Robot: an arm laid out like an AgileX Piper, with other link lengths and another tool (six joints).
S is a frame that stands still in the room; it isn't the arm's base.
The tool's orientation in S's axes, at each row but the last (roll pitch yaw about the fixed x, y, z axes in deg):
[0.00, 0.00, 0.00]
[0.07, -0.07, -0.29]
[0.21, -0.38, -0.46]
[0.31, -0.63, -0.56]
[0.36, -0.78, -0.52]
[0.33, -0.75, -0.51]
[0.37, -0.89, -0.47]
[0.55, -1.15, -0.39]
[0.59, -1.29, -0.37]
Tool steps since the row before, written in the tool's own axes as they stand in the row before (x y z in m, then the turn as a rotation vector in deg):
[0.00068, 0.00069, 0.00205, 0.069, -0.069, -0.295]
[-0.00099, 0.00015, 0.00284, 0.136, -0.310, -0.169]
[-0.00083, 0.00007, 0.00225, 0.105, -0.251, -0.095]
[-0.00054, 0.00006, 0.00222, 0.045, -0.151, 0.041]
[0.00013, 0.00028, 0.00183, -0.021, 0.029, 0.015]
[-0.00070, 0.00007, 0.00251, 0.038, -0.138, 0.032]
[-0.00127, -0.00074, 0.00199, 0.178, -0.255, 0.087]
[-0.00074, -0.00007, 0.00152, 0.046, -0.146, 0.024]
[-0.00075, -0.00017, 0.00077, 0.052, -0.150, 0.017]
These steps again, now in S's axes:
[0.00068, 0.00069, 0.00205, 0.069, -0.069, -0.295]
[-0.00099, 0.00015, 0.00284, 0.135, -0.310, -0.169]
[-0.00084, 0.00007, 0.00224, 0.104, -0.251, -0.095]
[-0.00056, 0.00005, 0.00221, 0.043, -0.152, 0.041]
[0.00011, 0.00027, 0.00183, -0.021, 0.029, 0.015]
[-0.00073, 0.00006, 0.00250, 0.036, -0.139, 0.032]
[-0.00131, -0.00074, 0.00197, 0.175, -0.257, 0.088]
[-0.00077, -0.00008, 0.00150, 0.045, -0.147, 0.024]
[-0.00077, -0.00017, 0.00075, 0.051, -0.150, 0.017]

